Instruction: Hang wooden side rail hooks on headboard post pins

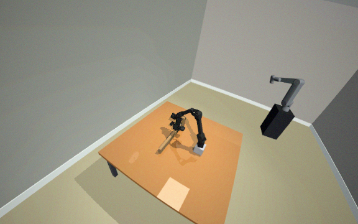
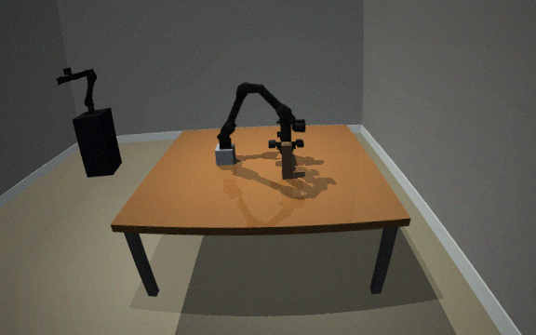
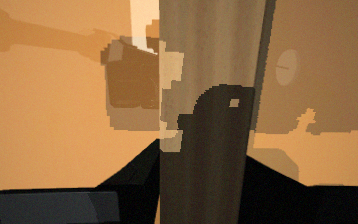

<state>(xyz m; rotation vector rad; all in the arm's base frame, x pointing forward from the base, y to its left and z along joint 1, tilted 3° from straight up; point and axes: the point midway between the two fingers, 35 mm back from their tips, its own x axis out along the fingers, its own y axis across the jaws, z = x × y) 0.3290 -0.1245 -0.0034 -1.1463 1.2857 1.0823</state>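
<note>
My gripper tip is now 20 mm past the headboard post, 140 mm to the left of it and 40 mm below it.
</note>
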